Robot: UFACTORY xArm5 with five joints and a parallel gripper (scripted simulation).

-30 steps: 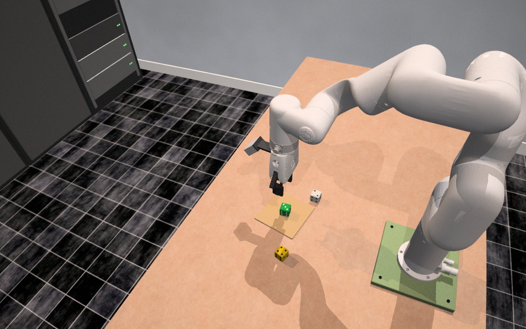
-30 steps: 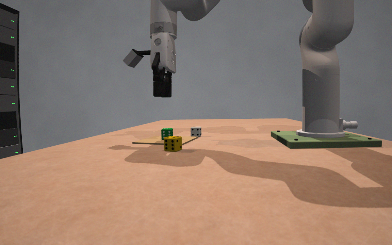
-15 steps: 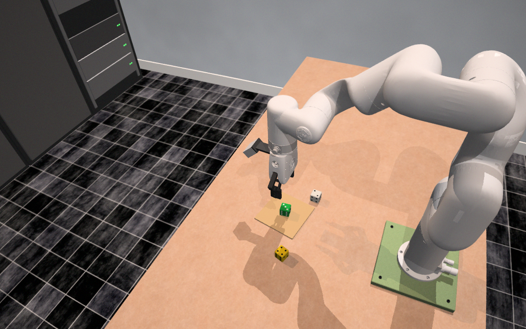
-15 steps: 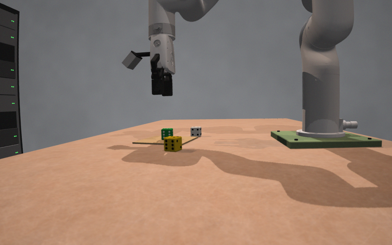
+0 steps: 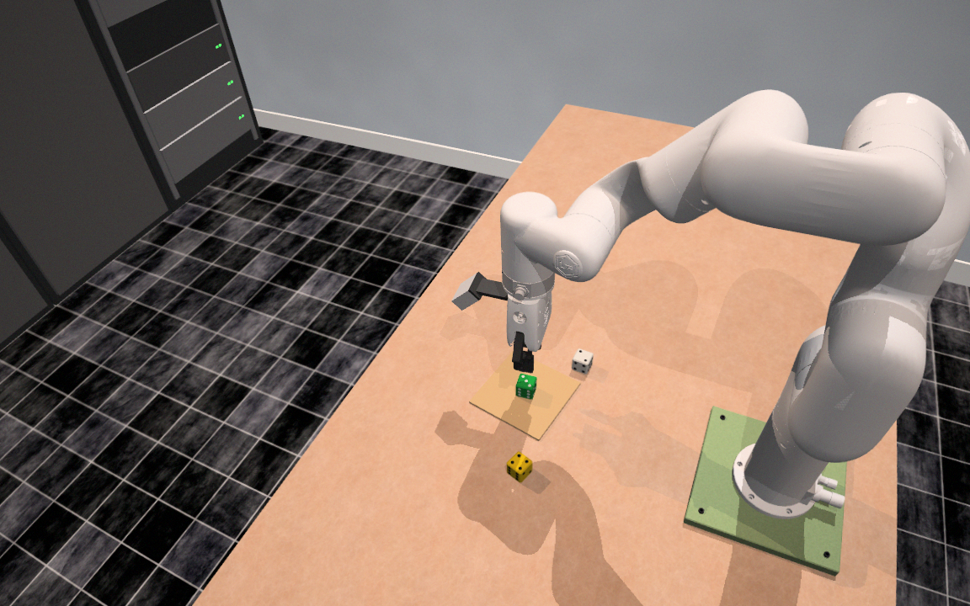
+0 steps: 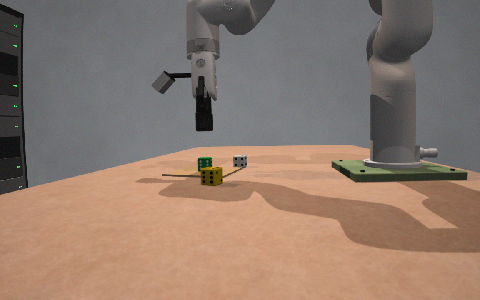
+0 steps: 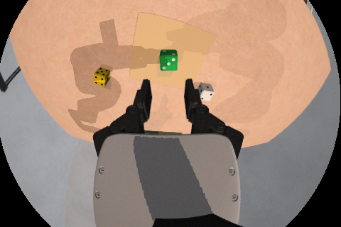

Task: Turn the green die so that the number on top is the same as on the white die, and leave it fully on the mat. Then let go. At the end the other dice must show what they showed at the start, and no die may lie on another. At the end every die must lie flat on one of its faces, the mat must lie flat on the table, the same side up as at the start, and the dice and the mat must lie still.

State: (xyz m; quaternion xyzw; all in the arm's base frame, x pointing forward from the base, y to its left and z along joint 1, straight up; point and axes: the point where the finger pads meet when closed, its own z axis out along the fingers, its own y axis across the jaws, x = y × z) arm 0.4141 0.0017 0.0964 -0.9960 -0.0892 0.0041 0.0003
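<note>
The green die is 90 mm below my hand. Also, from my hand: tan mat: 110 mm below; then white die: 100 mm to the right, 100 mm below, 60 mm behind; then yellow die: 140 mm to the left, 100 mm below, 50 mm behind.
</note>
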